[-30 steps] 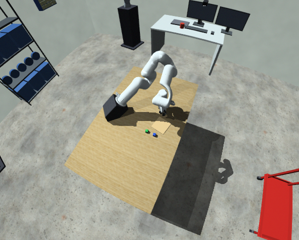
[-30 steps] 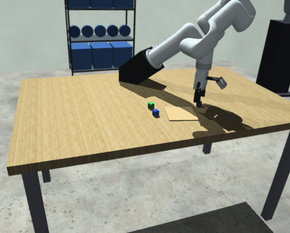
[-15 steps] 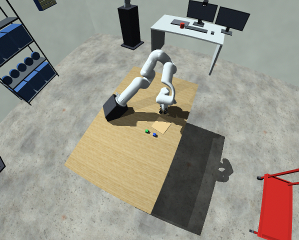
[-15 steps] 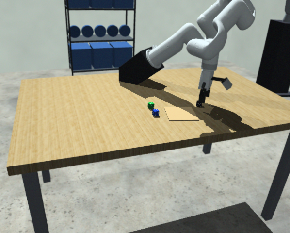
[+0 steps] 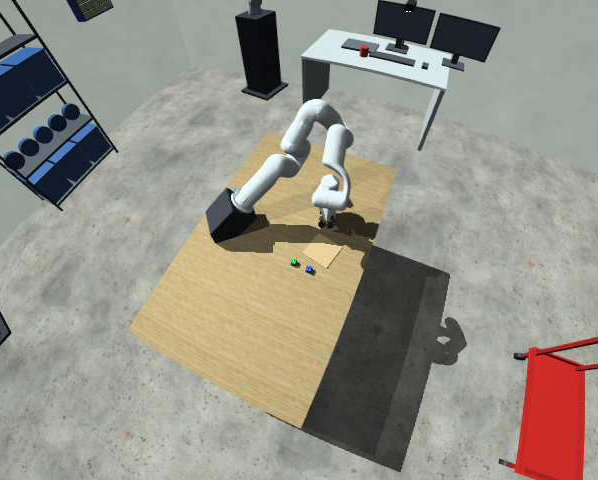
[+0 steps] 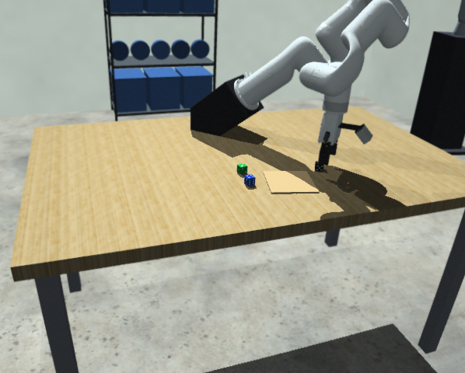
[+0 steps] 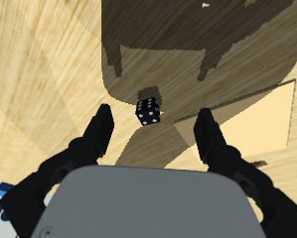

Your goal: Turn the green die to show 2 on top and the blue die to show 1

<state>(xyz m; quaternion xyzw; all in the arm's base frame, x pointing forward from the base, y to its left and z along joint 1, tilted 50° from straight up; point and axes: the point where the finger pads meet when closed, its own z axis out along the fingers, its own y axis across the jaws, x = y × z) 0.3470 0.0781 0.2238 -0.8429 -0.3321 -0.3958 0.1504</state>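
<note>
The black die lies 40 mm below my hand, 20 mm behind it and 10 mm to the right of it. The rest, counted from my hand: tan mat 130 mm to the right, 60 mm ahead, 50 mm below; blue die 260 mm to the right, 70 mm ahead, 40 mm below; green die 270 mm to the right, 40 mm below, 10 mm behind.
</note>
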